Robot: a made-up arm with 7 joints. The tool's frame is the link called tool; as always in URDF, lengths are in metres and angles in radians. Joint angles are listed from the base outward. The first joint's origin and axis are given. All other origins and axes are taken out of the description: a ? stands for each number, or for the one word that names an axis. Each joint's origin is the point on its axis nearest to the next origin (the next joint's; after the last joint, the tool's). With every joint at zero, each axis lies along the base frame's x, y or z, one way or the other. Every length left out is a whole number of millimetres.
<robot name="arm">
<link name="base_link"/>
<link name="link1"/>
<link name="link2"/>
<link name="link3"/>
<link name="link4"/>
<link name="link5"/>
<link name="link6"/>
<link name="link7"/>
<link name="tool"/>
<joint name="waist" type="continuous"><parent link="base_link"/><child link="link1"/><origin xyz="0.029 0.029 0.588"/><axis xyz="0 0 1"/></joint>
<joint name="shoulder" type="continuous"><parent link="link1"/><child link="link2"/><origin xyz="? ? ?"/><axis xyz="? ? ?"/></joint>
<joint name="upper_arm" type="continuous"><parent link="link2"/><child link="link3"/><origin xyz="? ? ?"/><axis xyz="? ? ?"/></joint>
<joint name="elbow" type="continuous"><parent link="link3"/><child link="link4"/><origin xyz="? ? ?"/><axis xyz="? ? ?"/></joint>
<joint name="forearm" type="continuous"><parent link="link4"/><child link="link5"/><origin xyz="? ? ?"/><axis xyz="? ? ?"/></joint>
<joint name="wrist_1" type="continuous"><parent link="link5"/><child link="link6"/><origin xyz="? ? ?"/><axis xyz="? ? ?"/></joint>
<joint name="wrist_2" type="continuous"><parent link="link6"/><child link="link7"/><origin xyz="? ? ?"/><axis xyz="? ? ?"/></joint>
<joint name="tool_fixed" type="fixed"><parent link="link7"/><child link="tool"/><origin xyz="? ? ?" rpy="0 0 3.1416"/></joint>
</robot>
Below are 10 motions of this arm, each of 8 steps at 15 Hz.
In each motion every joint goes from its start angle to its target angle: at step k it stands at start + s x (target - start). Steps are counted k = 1, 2, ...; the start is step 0. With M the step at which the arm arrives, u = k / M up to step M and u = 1 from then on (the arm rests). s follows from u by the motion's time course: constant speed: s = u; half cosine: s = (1 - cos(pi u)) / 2; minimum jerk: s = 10 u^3 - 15 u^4 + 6 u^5.
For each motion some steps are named. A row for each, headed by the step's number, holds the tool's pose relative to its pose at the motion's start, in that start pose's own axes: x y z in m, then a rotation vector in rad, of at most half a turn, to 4 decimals.
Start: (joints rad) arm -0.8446 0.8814 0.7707 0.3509 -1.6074 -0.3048 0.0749
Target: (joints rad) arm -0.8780 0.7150 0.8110 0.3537 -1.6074 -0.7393 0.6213
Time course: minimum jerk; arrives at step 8
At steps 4, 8:
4: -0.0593 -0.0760 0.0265 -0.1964 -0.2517 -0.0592
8: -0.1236 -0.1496 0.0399 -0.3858 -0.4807 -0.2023

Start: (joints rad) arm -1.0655 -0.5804 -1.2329 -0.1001 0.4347 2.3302 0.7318
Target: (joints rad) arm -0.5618 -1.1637 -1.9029 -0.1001 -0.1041 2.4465 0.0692
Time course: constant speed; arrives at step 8
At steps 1, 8:
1: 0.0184 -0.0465 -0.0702 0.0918 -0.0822 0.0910
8: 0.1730 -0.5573 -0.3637 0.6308 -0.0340 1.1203

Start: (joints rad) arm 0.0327 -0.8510 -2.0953 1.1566 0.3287 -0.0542 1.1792
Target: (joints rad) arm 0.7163 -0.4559 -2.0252 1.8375 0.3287 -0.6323 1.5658
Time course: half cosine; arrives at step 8
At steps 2, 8:
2: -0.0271 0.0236 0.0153 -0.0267 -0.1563 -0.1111
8: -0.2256 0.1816 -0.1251 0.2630 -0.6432 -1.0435

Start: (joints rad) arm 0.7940 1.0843 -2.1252 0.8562 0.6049 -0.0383 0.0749
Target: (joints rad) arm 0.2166 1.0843 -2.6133 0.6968 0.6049 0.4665 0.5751
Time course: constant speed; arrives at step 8
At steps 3, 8:
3: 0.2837 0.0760 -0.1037 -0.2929 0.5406 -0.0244
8: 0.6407 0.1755 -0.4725 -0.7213 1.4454 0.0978

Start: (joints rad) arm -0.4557 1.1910 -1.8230 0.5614 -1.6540 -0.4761 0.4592
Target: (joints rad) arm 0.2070 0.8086 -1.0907 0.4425 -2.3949 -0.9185 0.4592
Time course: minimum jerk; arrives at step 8
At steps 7, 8:
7: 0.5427 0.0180 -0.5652 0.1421 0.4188 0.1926
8: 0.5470 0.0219 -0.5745 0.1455 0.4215 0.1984

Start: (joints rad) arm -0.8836 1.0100 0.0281 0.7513 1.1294 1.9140 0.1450
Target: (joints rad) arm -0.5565 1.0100 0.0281 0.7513 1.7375 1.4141 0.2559
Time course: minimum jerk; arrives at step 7
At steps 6, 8:
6: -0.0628 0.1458 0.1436 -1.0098 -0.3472 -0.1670
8: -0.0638 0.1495 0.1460 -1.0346 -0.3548 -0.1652

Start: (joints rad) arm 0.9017 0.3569 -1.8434 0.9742 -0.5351 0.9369 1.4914
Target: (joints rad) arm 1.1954 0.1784 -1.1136 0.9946 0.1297 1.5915 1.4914
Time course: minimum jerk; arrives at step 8
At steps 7, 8:
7: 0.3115 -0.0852 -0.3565 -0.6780 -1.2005 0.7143
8: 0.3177 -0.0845 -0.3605 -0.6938 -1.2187 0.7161

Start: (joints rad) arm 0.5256 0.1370 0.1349 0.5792 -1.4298 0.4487 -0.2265
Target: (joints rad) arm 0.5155 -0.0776 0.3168 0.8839 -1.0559 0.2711 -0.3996
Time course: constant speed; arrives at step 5
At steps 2, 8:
2: -0.0237 -0.1351 0.0431 0.1742 -0.0110 0.2915
8: -0.0263 -0.3450 0.0717 0.4649 -0.0399 0.7277

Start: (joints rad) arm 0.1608 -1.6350 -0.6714 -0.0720 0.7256 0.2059 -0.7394
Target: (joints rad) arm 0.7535 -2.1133 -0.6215 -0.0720 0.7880 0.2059 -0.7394
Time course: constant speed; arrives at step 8
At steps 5, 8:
5: -0.3088 -0.3619 0.1194 0.3252 -0.1803 0.2893
8: -0.4594 -0.5983 0.0865 0.5141 -0.3311 0.4218

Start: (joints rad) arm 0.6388 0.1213 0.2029 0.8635 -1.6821 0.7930 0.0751
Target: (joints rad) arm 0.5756 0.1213 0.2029 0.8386 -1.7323 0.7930 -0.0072
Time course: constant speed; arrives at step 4
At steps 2, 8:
2: -0.0051 0.0039 -0.0055 0.0694 -0.0203 -0.0416
8: -0.0099 0.0080 -0.0110 0.1393 -0.0423 -0.0821

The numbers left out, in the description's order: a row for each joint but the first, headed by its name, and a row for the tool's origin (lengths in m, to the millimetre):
shoulder: xyz -0.021 -0.073 0, axis 0 -1 0
upper_arm: xyz -0.024 0 0.558, axis 0 0 1
elbow: xyz 0.018 0.033 0, axis 0 1 0
forearm: xyz -0.018 0 0.458, axis 0 0 1
wrist_1: xyz 0.013 -0.039 0, axis 0 -1 0
wrist_2: xyz -0.005 0 0.075, axis 1 0 0
tool: xyz 0 0.025 -0.001

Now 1 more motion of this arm.
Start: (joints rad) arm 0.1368 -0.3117 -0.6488 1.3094 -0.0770 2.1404 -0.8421
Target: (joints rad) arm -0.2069 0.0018 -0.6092 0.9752 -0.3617 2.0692 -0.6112
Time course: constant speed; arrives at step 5
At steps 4, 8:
4: 0.0833 0.3375 0.0003 0.1295 0.0626 -0.3948
8: 0.1280 0.4145 0.0183 0.1856 0.0780 -0.4907

